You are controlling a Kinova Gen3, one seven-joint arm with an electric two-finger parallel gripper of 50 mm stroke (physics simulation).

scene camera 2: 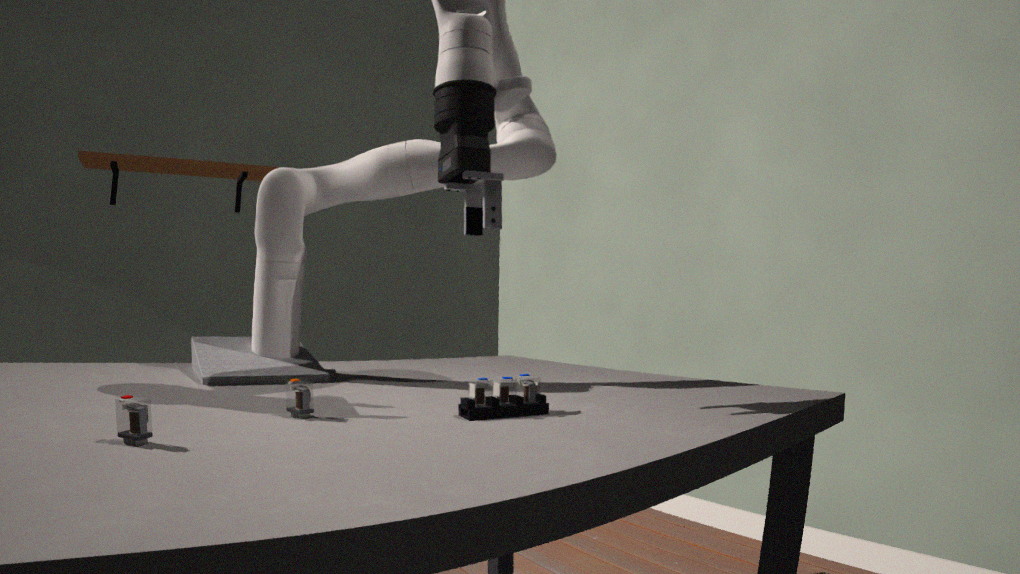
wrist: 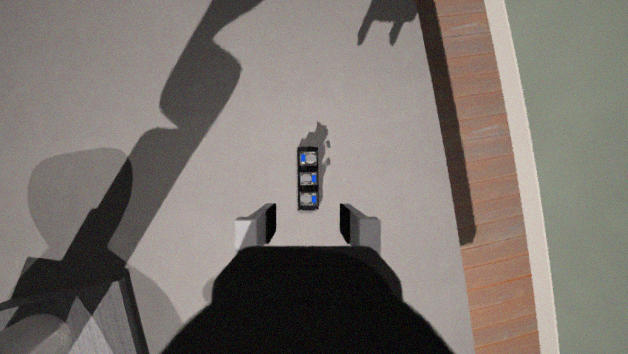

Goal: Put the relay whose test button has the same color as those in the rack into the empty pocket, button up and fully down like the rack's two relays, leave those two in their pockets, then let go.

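Places are measured from the arm's base along level axes (x right, y ahead, z up), in metres.
Pixels of known places: gripper, fingertip midpoint: (scene camera 2: 482,232) (wrist: 308,217); arm's base, origin of the base link: (scene camera 2: 275,350) (wrist: 39,342).
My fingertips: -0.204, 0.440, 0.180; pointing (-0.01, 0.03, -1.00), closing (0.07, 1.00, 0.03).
Observation:
Ahead of a thing's pixels: the offset from my fingertips to its top centre, as dx, dy, dz. Level surfaces: height alone.
A black rack @[-0.028, +0.008, -0.199] (scene camera 2: 503,411) (wrist: 308,168) stands on the table with a blue-button relay upright in each of its three pockets: one relay @[+0.003, +0.006, -0.173] (scene camera 2: 482,392) (wrist: 308,199), a middle relay @[-0.028, +0.008, -0.173] (scene camera 2: 505,390) (wrist: 307,178) and a third relay @[-0.060, +0.010, -0.173] (scene camera 2: 527,389) (wrist: 308,158). All three sit at about the same height, buttons up. In the wrist view the top relay's blue button is on the left, the other two on the right. My gripper (scene camera 2: 482,232) (wrist: 308,217) is open and empty, high above the rack.
A relay with a red button @[+0.396, +0.070, -0.178] (scene camera 2: 134,421) stands at the left of the table @[dz -0.222] (scene camera 2: 285,485). A relay with an orange button @[+0.214, -0.043, -0.178] (scene camera 2: 299,399) stands between it and the rack. The arm's base plate (scene camera 2: 221,362) is behind them. A wooden shelf (scene camera 2: 171,165) is on the back wall.

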